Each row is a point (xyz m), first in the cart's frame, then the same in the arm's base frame.
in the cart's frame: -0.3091 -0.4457 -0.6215
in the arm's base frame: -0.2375 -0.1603 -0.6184
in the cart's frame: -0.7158 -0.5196 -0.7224
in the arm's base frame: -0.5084 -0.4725 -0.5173
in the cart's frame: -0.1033 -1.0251 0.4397
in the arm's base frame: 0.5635 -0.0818 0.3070
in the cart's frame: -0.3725 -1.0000 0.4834
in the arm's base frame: 0.3657 -0.1906 0.4620
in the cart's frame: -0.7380 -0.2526 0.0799
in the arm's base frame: -0.4847 0.0225 0.1682
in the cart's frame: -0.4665 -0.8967 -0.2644
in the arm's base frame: 0.0344 -0.4482 -0.1725
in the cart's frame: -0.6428 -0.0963 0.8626
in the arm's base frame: -0.3107 0.4895 0.7988
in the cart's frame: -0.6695 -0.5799 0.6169
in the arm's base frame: -0.0830 0.0174 0.6568
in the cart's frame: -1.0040 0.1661 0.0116
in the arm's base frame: -0.9635 0.1691 0.1706
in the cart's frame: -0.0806 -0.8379 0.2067
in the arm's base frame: 0.3977 -0.0175 0.0657
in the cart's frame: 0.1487 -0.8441 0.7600
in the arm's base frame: 0.7122 0.3117 0.4549
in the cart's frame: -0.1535 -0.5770 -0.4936
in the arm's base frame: -0.0075 -0.1270 -0.5569
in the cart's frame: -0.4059 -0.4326 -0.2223
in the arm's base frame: -0.2101 -0.0502 -0.2234
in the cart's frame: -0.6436 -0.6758 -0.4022
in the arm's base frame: -0.2714 -0.4294 -0.2451
